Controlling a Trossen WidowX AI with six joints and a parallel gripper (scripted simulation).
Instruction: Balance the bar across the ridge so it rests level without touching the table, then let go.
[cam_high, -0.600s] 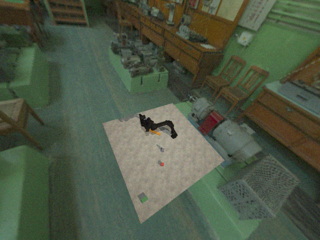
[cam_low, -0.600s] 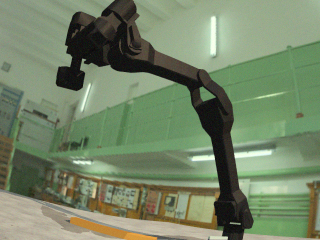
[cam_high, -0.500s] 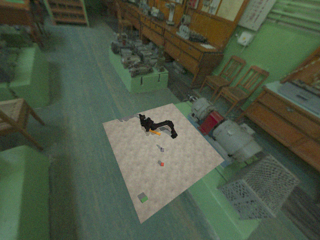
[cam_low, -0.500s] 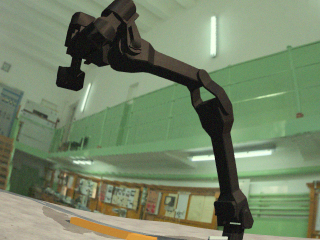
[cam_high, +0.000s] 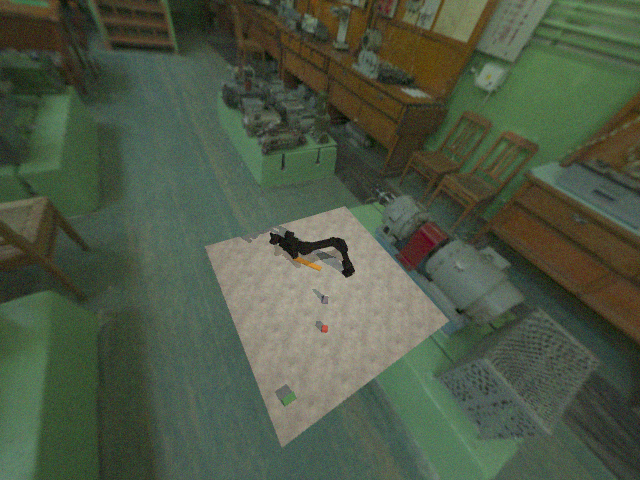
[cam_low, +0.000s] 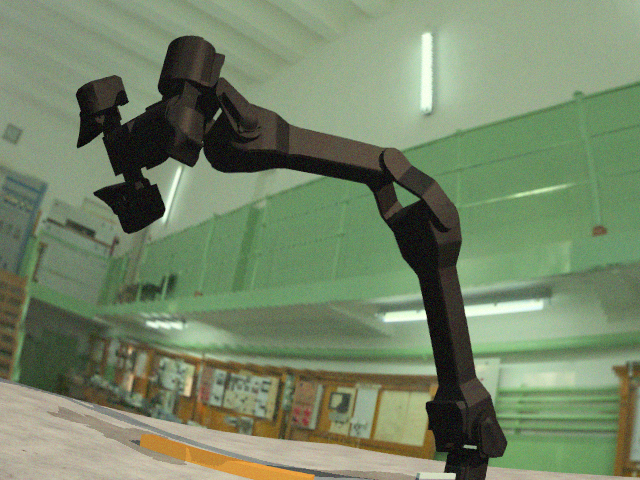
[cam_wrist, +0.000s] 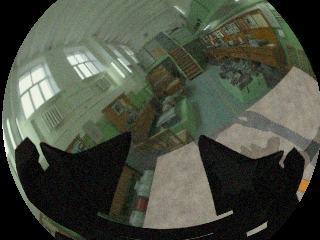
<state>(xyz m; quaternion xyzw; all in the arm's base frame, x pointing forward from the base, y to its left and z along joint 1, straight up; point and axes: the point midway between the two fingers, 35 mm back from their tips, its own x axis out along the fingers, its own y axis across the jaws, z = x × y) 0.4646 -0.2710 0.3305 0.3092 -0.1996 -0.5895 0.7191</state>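
My gripper tip is 32 cm above the orange bar, 24 cm past it and 10 cm to the right of it. The rest, counted from my gripper tip: red ball: 59 cm to the left, 31 cm below, 8 cm behind.
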